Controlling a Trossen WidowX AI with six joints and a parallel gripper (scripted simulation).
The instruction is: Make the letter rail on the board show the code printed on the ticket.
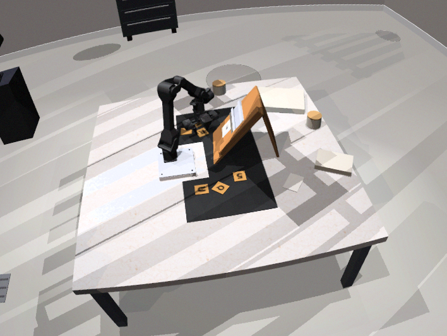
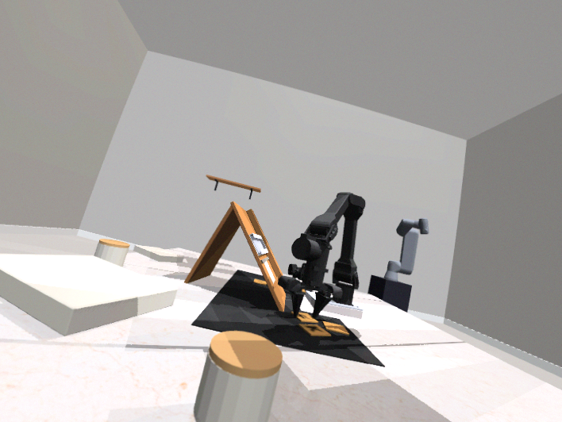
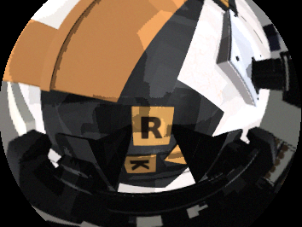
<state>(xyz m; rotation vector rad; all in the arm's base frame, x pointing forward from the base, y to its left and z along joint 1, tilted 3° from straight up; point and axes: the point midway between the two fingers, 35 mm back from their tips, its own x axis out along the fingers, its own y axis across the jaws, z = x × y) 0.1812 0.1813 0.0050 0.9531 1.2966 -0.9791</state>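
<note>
Now: the white ticket 12 cm ahead of my gripper tip, 11 cm to the right of it and 9 cm above it. Also, from my gripper tip: orange letter tile right at my gripper tip; black mat 20 cm to the right, 2 cm ahead; white card 46 cm to the right, 35 cm ahead.
</note>
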